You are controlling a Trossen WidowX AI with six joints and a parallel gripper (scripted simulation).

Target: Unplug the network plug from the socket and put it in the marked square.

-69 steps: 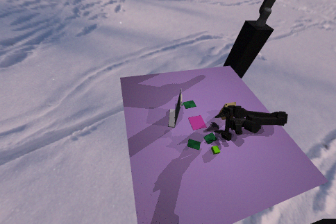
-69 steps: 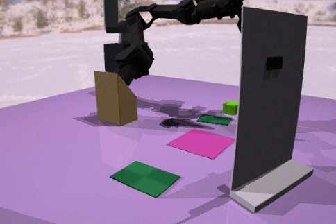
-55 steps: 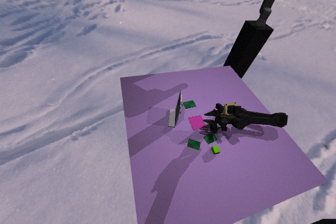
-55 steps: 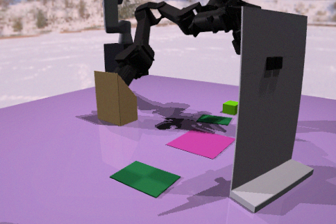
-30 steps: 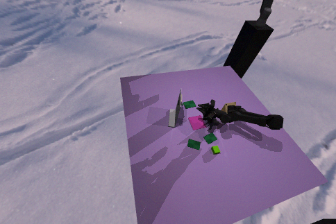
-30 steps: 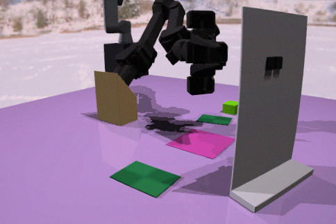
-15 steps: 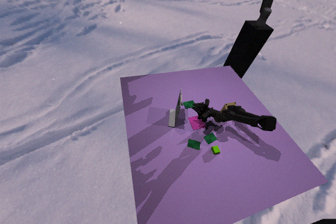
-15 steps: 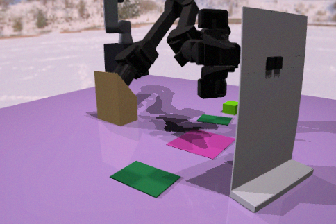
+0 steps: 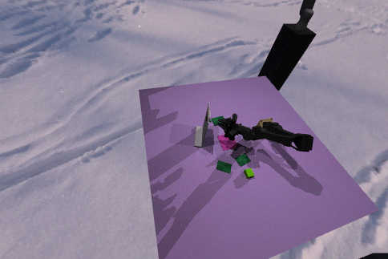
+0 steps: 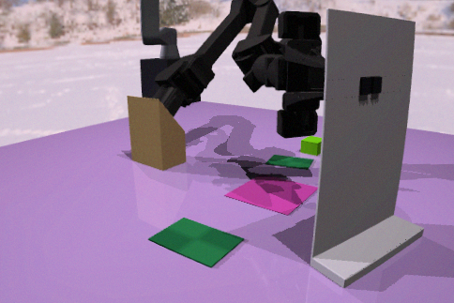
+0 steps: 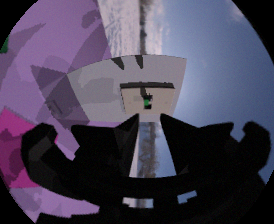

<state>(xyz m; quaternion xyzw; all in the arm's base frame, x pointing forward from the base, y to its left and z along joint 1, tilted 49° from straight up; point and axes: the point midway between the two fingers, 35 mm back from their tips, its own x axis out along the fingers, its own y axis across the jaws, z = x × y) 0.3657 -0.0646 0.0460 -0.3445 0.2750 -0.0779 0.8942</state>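
Now: the magenta marked square 200 mm below my gripper tip, 110 mm behind it and 50 mm to the left of it. The rest, counted from my gripper tip: grey upright panel 70 mm below, 70 mm ahead, 30 mm to the right.
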